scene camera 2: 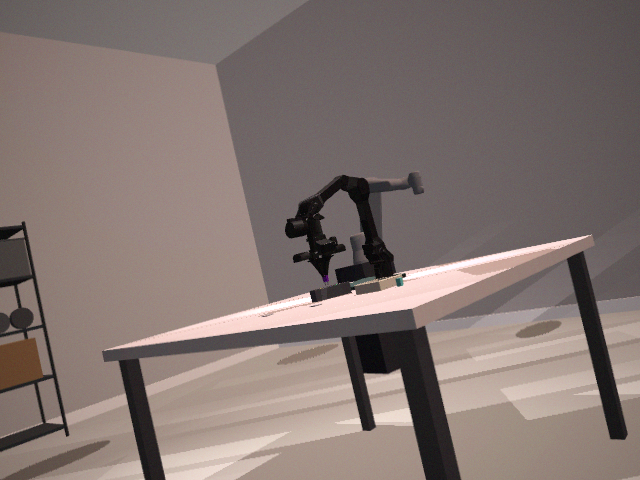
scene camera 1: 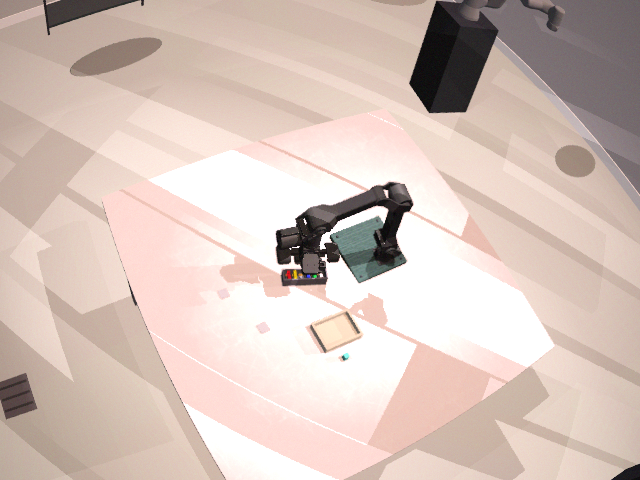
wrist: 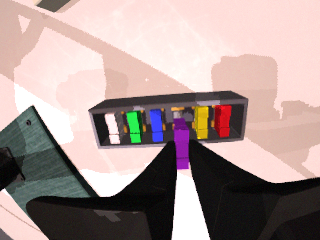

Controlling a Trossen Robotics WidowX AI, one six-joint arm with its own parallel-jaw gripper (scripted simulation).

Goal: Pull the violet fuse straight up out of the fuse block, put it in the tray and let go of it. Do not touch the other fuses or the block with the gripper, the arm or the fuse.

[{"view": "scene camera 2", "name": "my gripper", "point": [325,277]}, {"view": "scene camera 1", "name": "my gripper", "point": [304,267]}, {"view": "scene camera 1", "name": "beige tray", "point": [332,332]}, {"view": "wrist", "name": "my gripper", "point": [181,146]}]
